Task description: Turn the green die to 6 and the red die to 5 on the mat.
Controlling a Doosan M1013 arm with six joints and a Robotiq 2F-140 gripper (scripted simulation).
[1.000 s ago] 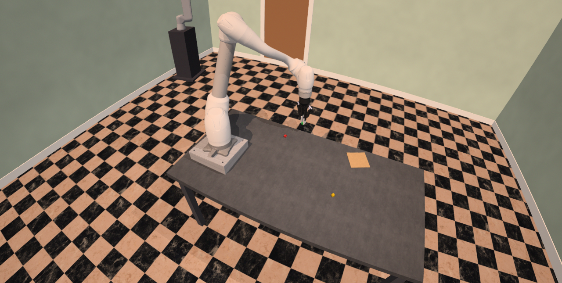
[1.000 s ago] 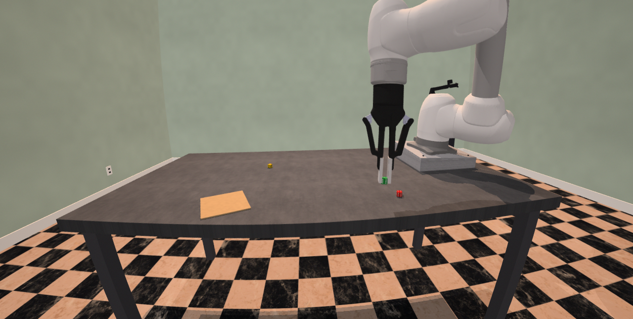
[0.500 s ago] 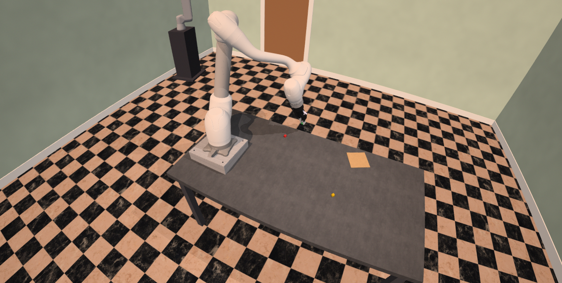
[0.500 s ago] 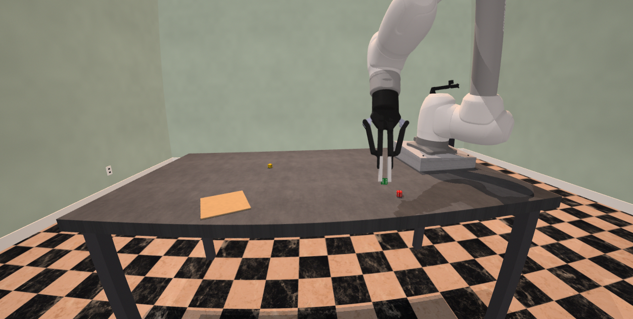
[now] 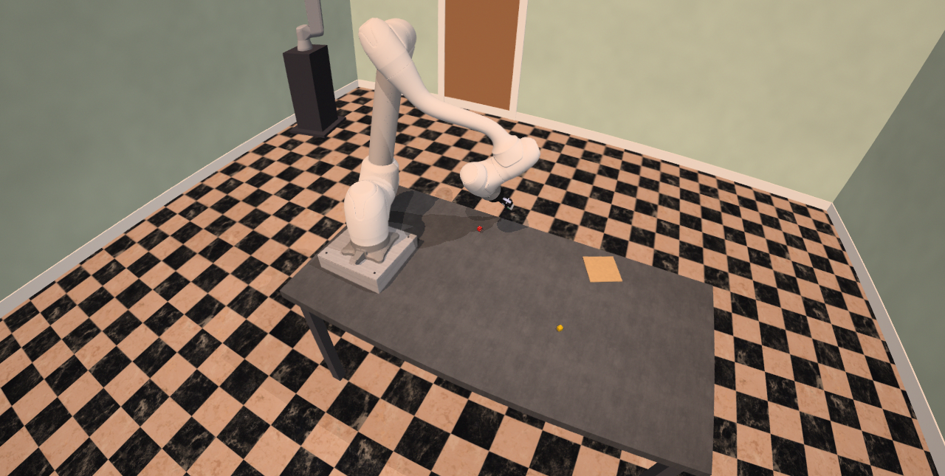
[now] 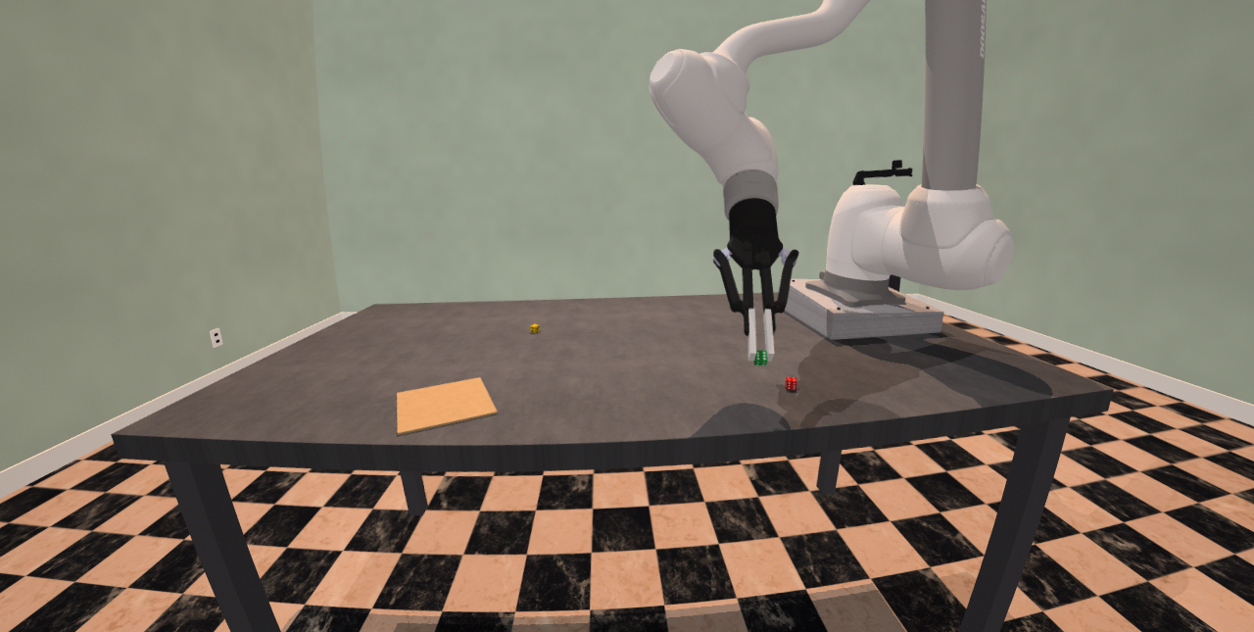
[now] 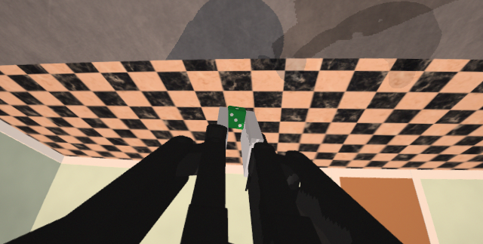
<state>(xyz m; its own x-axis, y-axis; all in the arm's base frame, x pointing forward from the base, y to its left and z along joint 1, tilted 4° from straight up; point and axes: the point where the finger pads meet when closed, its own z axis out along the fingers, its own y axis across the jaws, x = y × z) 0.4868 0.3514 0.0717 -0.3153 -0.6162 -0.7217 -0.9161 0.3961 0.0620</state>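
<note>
Right now my hand is 30 mm above the green die, 20 mm to the right of it and 10 mm short of it. Round my hand: yellow die: 500 mm to the right, 300 mm ahead, 120 mm below; red die: 120 mm below, 100 mm behind, 60 mm to the right; orange mat: 450 mm ahead, 150 mm to the right, 120 mm below.
</note>
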